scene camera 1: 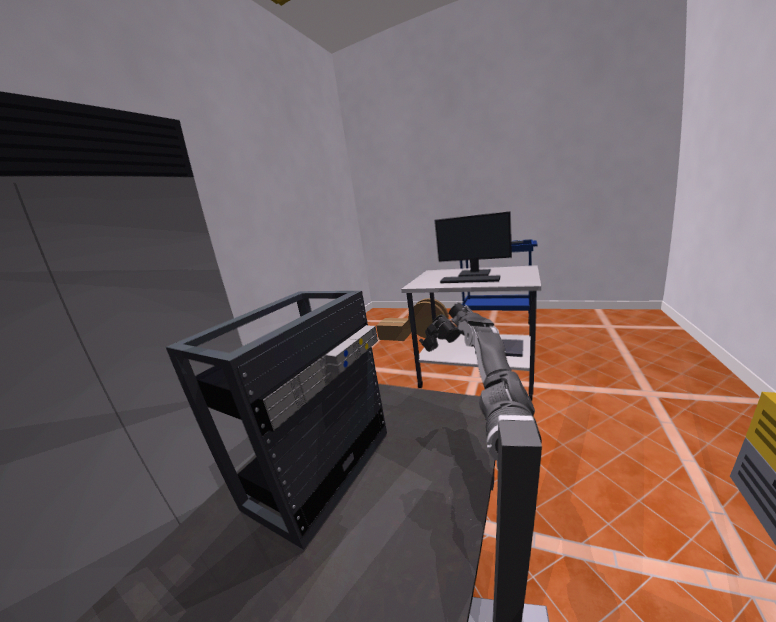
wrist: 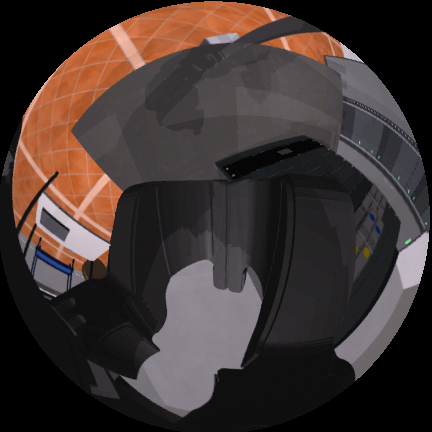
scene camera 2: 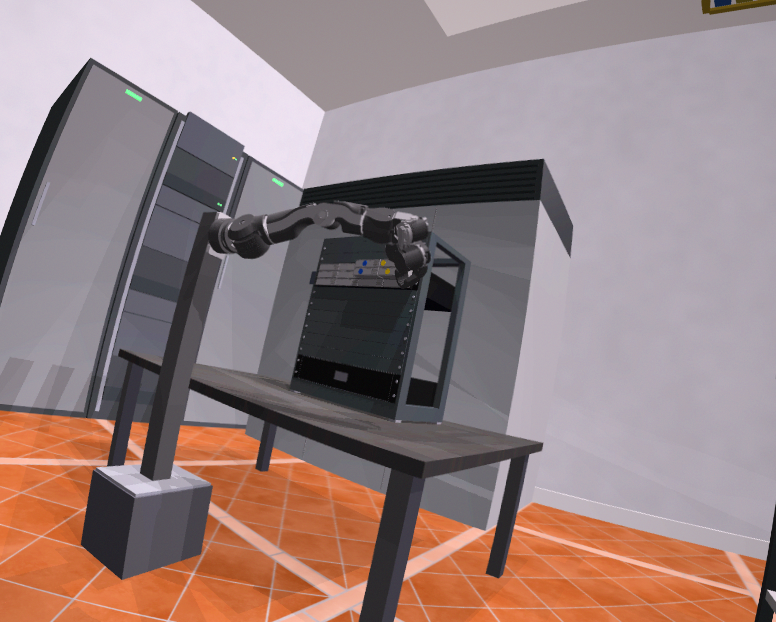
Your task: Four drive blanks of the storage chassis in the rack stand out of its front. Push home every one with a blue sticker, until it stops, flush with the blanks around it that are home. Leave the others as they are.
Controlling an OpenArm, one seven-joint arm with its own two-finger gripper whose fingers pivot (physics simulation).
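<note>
The storage chassis sits high in the rack [scene camera 1: 294, 489] [scene camera 2: 432, 362], with rows of silver drive blanks. The upper blue-stickered blank [scene camera 1: 345, 353] [scene camera 2: 364, 263] [wrist: 378, 230] stands out, its pale top showing in scene camera 1. The lower blue-stickered blank [scene camera 1: 345, 364] [scene camera 2: 360, 271] [wrist: 372, 217] is below it; how far each stands out is unclear. An upper yellow-stickered blank [scene camera 1: 360, 341] [scene camera 2: 383, 263] [wrist: 366, 252] and a lower yellow-stickered blank [scene camera 1: 366, 346] [scene camera 2: 387, 271] [wrist: 356, 249] are to their right. My gripper [scene camera 1: 428, 344] [scene camera 2: 406, 281] [wrist: 234, 236] is shut, empty, in front of the rack's right side, apart from the blanks.
The rack stands on a dark table [scene camera 1: 401, 511] [scene camera 2: 476, 435] [wrist: 240, 100]. The arm's post [scene camera 1: 518, 531] [scene camera 2: 178, 362] rises beside the table's front edge. A white desk [scene camera 1: 424, 279] with a monitor [scene camera 1: 472, 238] stands beyond. A large grey cabinet [scene camera 1: 97, 311] [scene camera 2: 492, 291] is behind the rack.
</note>
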